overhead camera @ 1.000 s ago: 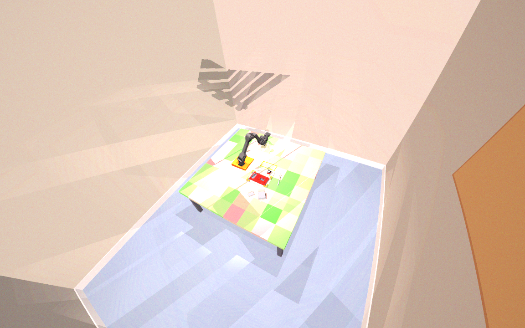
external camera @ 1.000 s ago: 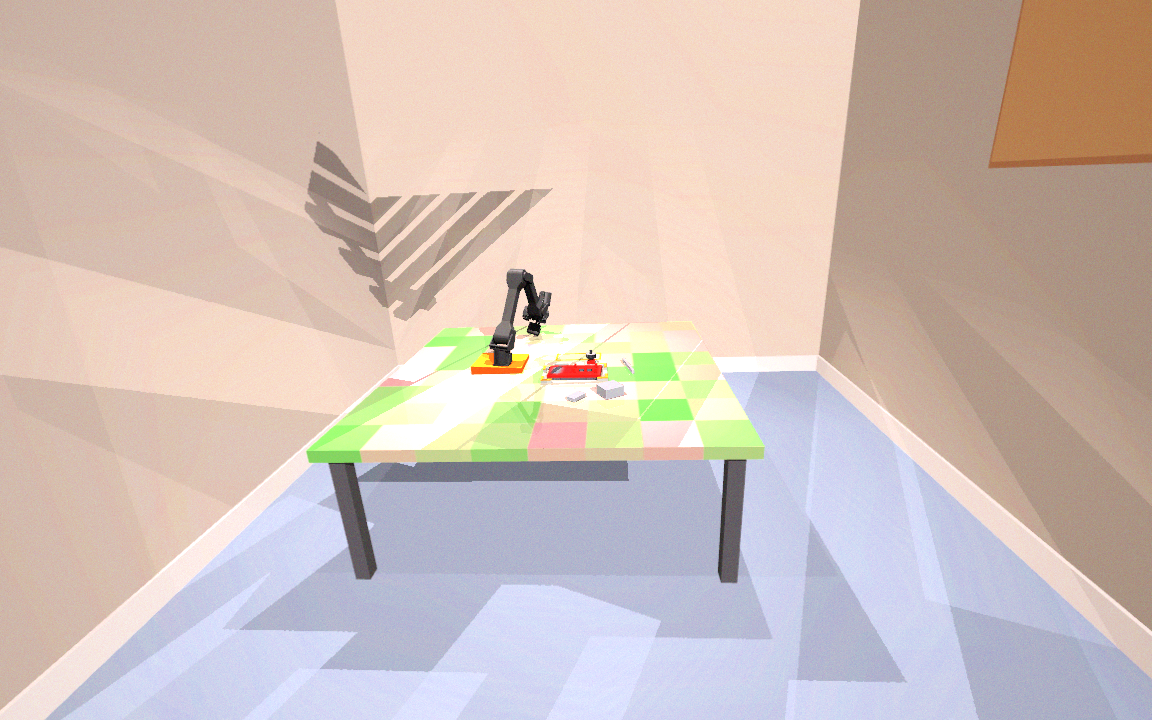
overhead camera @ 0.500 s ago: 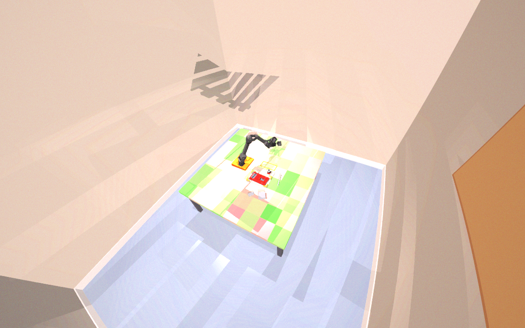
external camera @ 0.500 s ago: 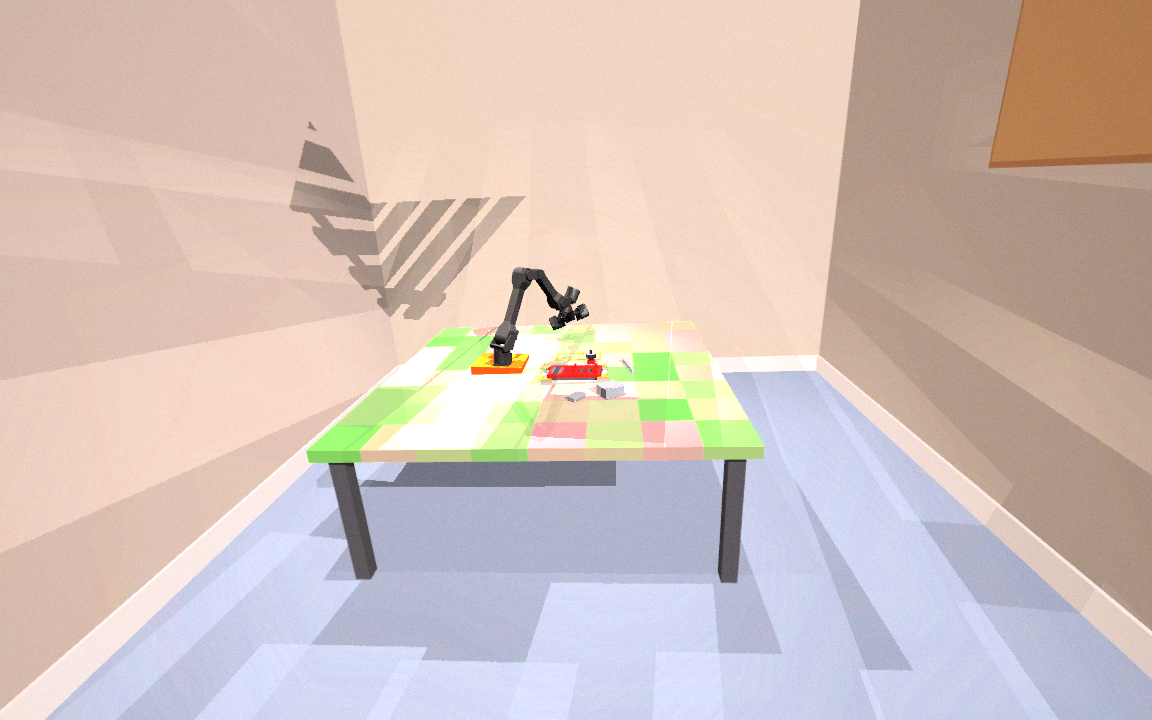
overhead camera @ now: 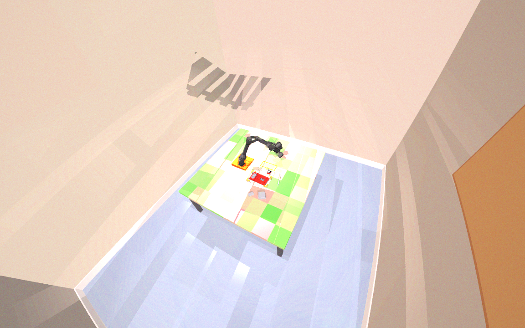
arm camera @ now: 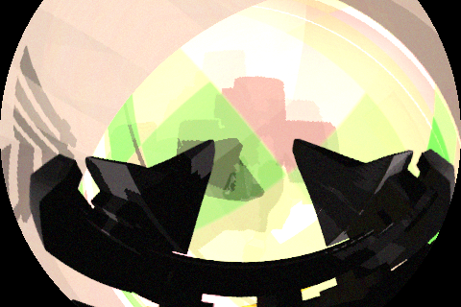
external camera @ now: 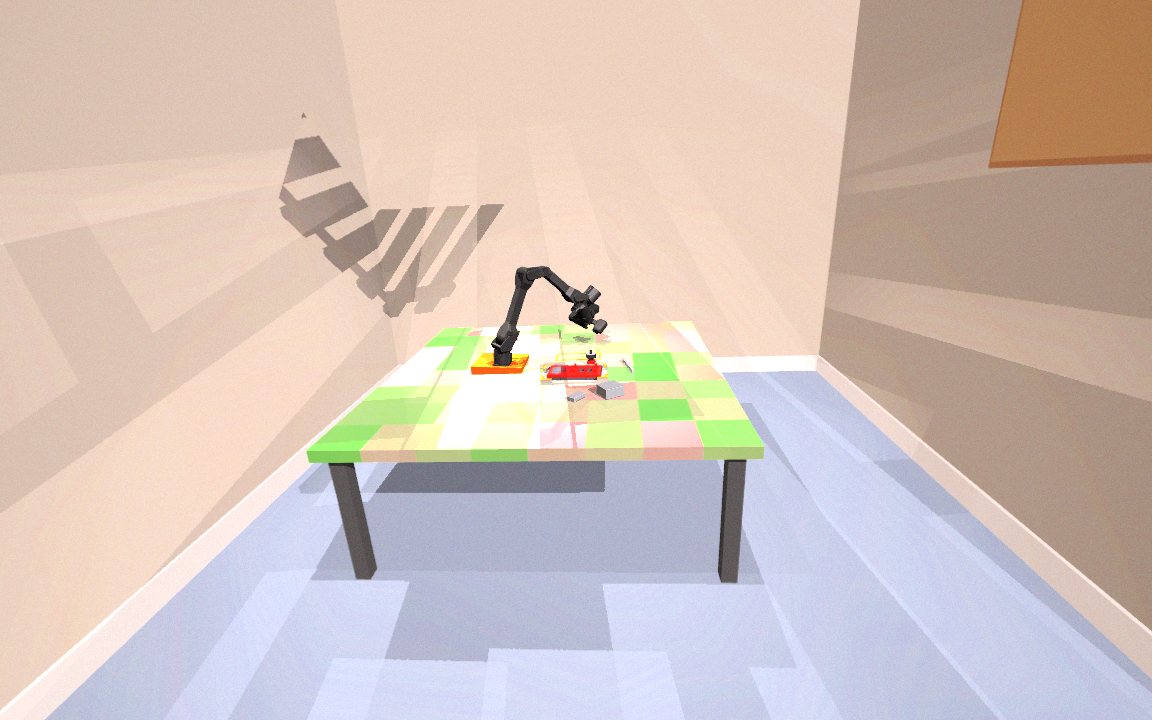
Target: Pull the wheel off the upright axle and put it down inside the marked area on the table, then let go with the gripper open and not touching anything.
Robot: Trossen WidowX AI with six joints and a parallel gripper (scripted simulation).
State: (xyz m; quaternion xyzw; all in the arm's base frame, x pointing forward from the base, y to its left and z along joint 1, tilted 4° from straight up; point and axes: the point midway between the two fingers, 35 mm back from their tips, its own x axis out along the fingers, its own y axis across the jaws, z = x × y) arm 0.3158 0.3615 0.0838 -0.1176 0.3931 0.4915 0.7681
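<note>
Now: gripper tip 330 mm to the left of the dark wheel, 30 mm short of it and 10 mm above it. Round my gripper tip: thin pale stick 360 mm to the right, 180 mm ahead, 40 mm below.
</note>
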